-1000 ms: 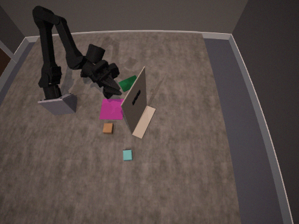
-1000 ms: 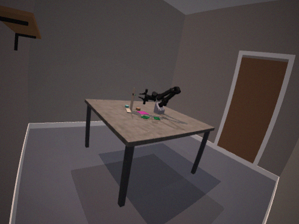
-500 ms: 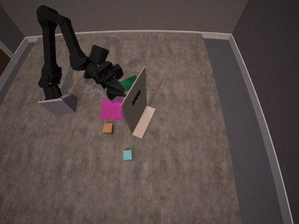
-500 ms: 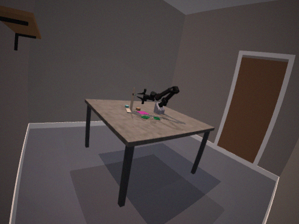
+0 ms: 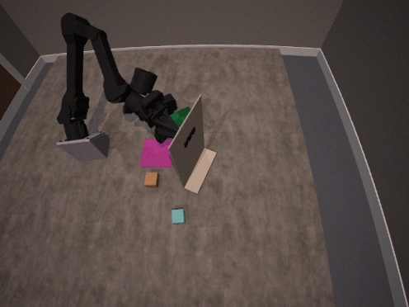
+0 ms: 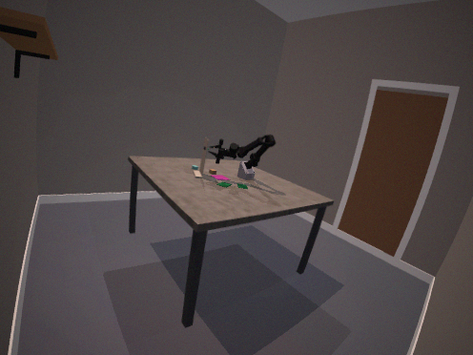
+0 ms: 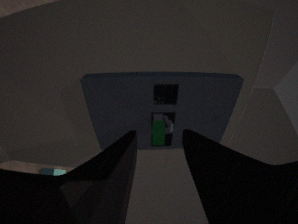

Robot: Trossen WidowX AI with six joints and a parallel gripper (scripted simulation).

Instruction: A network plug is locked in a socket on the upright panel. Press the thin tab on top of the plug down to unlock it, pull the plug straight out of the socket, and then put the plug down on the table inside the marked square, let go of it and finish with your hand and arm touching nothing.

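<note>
Right now the network plug is 1 cm ahead of my gripper tip and 1 cm to the right of it. The rest, counted from my gripper tip: orange block (13 cm behind, 4 cm to the right, 20 cm below); upright panel (3 cm ahead, 2 cm to the right, 8 cm below); magenta marked square (11 cm behind, 7 cm to the left, 21 cm below).
</note>
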